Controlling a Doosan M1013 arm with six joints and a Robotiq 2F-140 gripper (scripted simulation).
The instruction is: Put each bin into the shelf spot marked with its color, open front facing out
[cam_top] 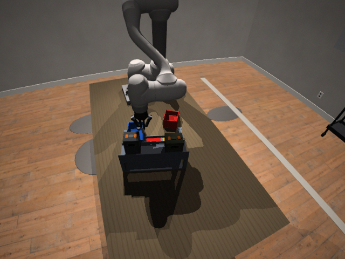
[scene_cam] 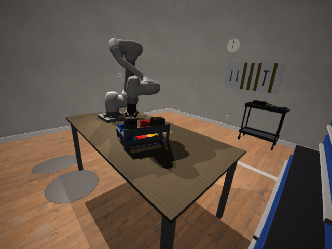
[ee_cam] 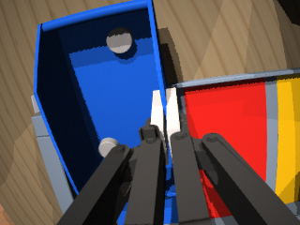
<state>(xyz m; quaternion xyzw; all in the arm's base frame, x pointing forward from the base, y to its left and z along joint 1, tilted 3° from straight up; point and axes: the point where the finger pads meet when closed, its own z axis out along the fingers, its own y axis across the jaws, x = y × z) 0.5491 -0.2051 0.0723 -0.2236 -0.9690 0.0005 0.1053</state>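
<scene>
Now: the blue bin 3 cm behind my hand, 4 cm to the right of it and 4 cm below it. Round my hand: green toolbox 24 cm ahead, 8 cm to the left, 5 cm above; then red bin 7 cm behind, 27 cm to the left, 6 cm below; then dark box 14 cm ahead, 12 cm to the right, 6 cm above.
</scene>
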